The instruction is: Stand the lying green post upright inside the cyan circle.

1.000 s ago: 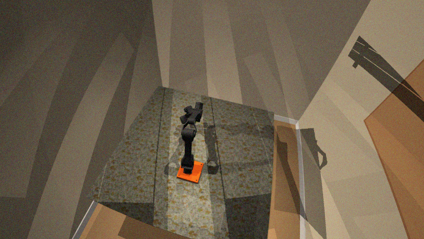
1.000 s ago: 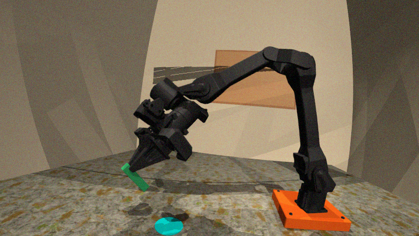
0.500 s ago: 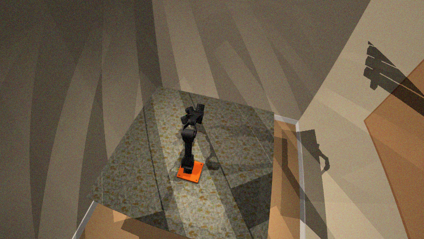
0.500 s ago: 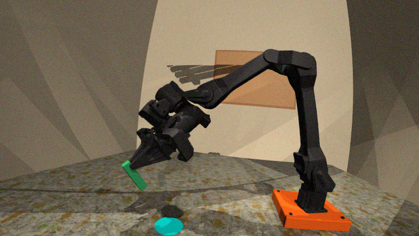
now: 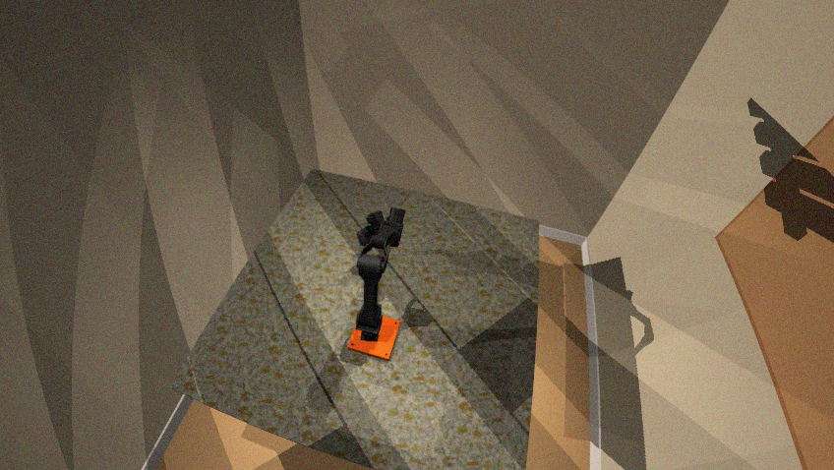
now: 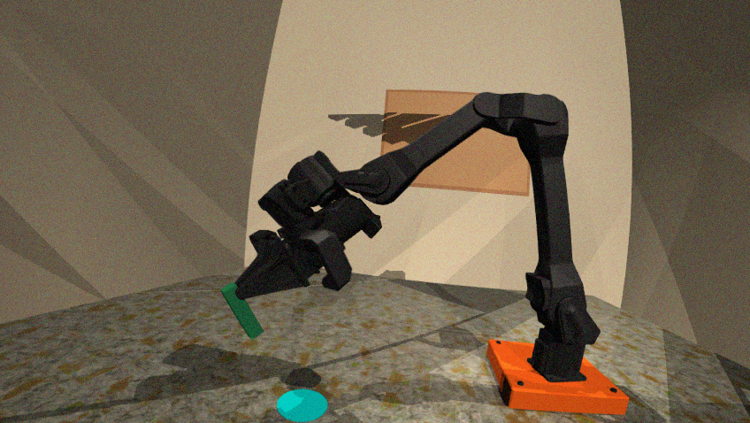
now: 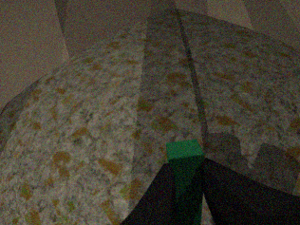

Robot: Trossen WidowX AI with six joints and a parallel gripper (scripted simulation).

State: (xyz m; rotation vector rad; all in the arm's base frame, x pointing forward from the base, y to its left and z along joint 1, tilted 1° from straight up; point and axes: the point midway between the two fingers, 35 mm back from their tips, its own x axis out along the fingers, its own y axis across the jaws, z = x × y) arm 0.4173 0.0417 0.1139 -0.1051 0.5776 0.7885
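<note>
Now: gripper tip 13 cm above the cyan circle, 8 cm past it and 1 cm to the left of it. From my gripper tip the other things lie so: green post: 2 cm below, 1 cm behind.
</note>
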